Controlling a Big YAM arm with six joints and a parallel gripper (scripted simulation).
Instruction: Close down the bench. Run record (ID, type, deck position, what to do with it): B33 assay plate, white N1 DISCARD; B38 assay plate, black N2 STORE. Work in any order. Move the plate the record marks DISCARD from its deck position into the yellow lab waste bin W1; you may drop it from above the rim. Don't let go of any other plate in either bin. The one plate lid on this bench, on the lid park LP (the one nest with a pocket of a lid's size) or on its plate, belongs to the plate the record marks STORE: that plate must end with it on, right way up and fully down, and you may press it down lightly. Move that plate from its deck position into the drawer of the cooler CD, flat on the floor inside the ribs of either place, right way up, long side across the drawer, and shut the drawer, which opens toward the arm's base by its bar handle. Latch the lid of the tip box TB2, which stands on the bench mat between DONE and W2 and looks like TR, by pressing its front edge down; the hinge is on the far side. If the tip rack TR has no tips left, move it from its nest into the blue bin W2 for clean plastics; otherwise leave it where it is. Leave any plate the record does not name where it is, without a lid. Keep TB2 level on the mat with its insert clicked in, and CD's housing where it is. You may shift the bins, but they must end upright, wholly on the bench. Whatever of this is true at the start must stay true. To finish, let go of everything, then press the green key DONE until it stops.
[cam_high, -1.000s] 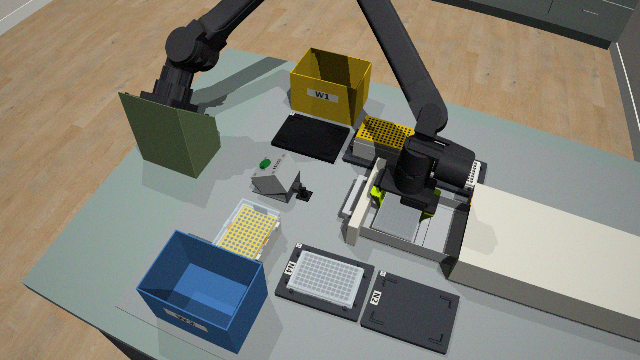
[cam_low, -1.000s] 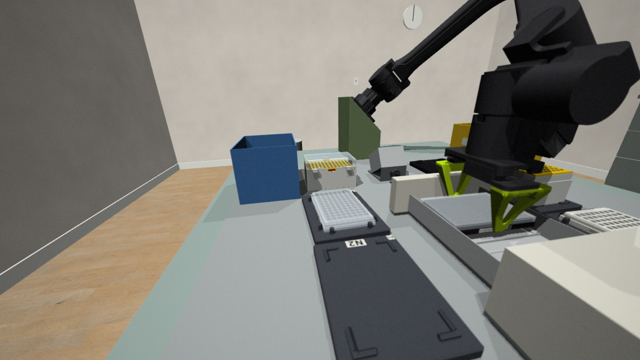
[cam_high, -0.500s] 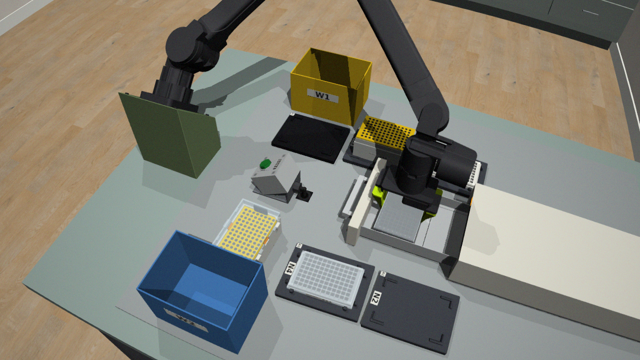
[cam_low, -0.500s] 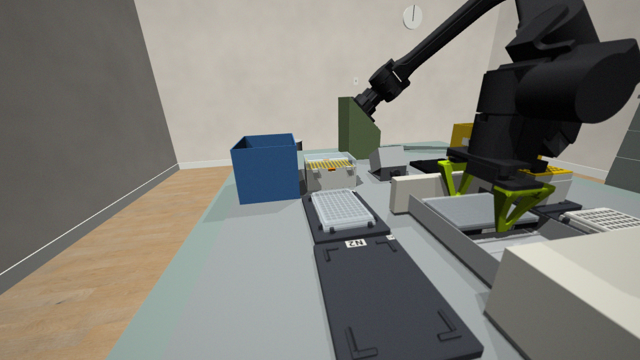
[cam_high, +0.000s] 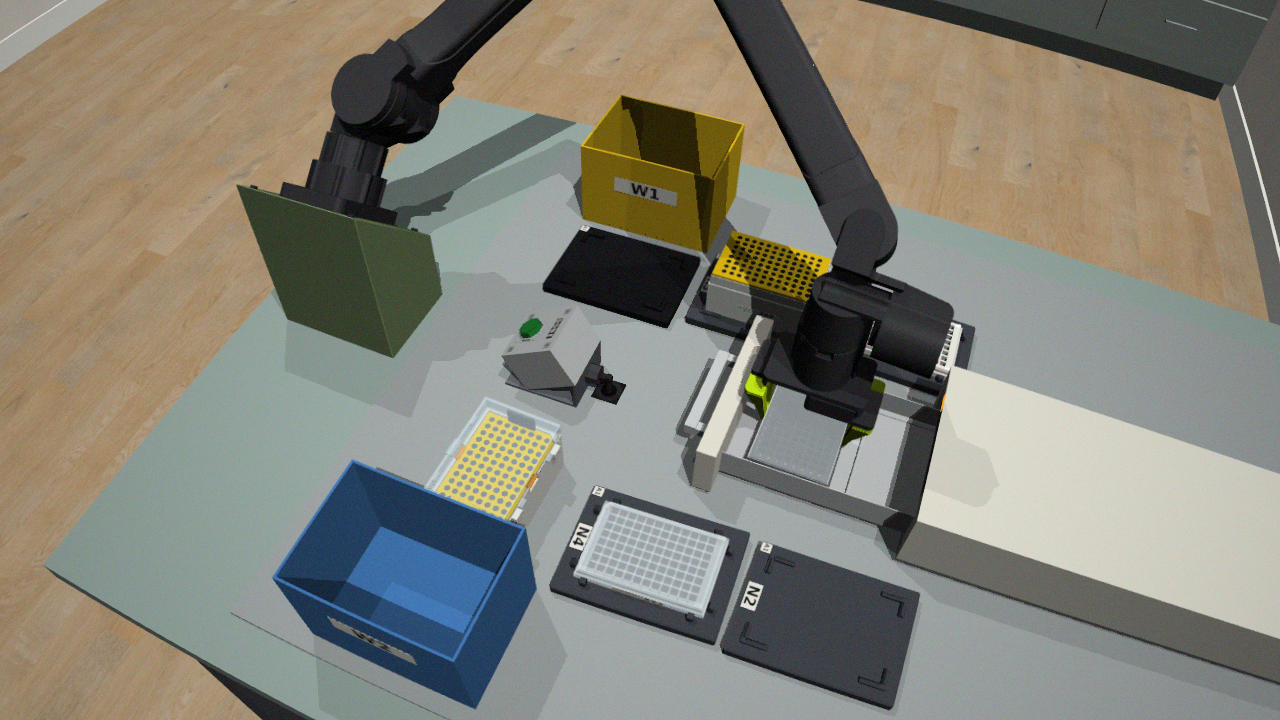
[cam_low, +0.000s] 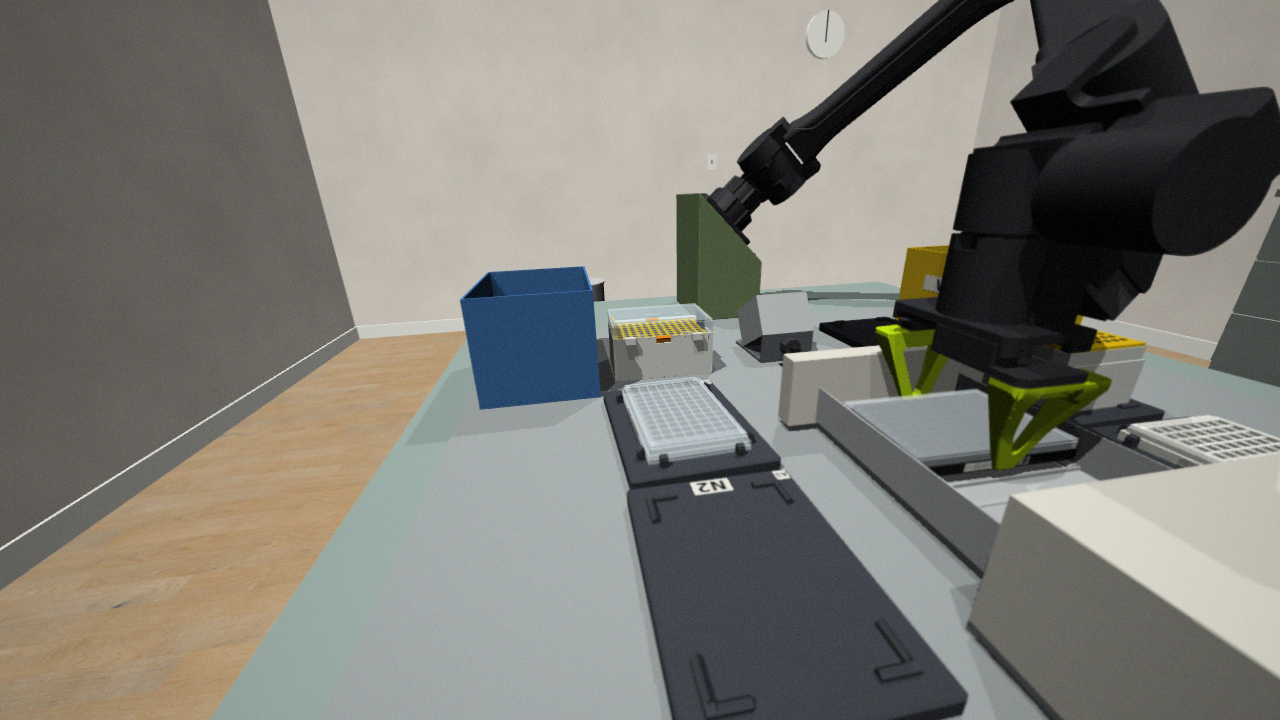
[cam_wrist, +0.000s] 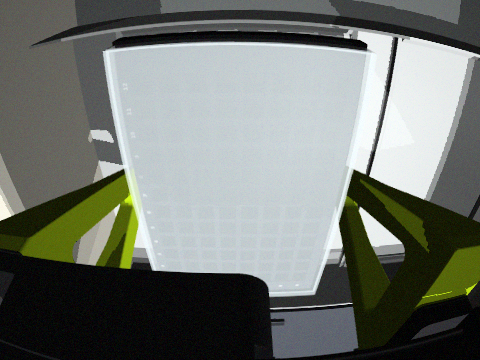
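Now: hand 3 cm short of the cooler drawer and 1 cm above it. The rest, counted from my hand: cooler CD (19 cm ahead, 1 cm to the right); plate lid (right at my hand); black plate (right at my hand).
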